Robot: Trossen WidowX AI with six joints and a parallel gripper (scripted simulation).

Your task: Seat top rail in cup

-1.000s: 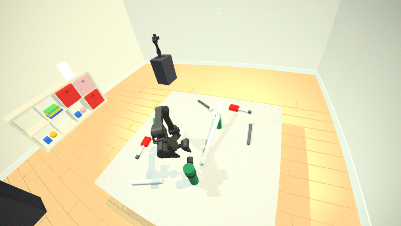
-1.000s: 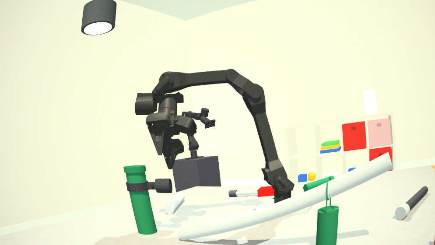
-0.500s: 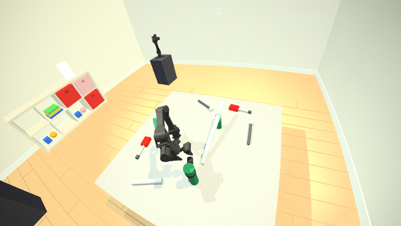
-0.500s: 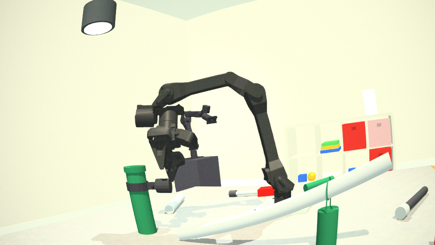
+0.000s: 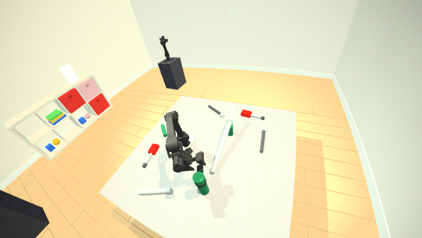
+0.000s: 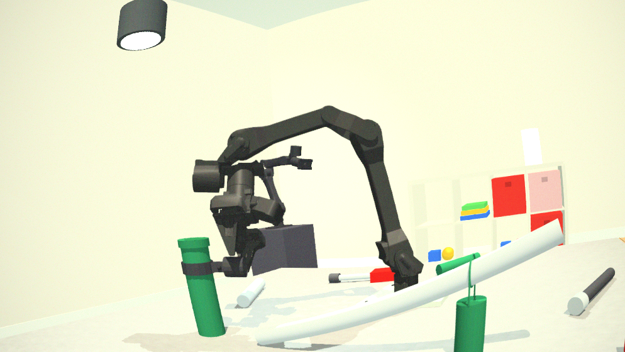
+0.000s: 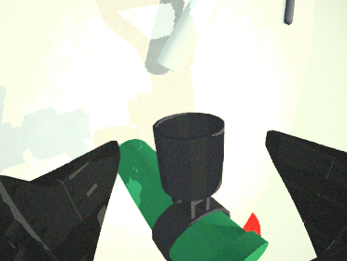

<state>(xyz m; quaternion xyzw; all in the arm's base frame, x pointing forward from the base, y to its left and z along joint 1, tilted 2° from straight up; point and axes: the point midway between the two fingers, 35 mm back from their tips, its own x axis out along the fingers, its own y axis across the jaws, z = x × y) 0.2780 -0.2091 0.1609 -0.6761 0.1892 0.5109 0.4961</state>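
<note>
Right now the rail-end cup is 2 cm to the right of my gripper tip and 1 cm ahead of it. From my gripper tip the other things lie so: small green post 44 cm to the left, 5 cm below, 1 cm ahead; then small green cylinder 58 cm behind, 25 cm to the left, 13 cm below; then short white tube 26 cm behind, 24 cm to the right, 13 cm below.
</note>
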